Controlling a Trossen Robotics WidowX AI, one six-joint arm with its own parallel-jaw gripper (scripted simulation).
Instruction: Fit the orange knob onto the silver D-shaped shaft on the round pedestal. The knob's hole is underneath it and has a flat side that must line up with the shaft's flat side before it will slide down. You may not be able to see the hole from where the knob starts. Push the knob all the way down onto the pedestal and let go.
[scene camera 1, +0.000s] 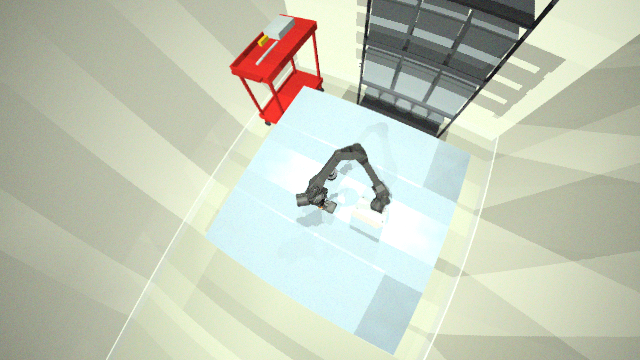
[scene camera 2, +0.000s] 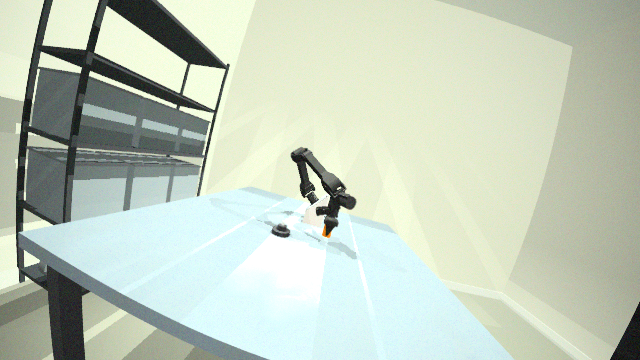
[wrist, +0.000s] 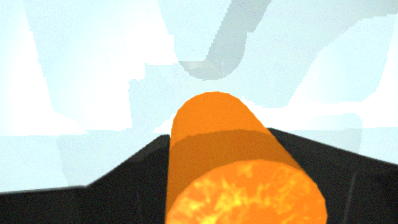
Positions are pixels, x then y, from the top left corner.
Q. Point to an orange knob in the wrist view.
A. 221, 156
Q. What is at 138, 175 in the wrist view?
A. The gripper.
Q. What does the gripper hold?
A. An orange knob.
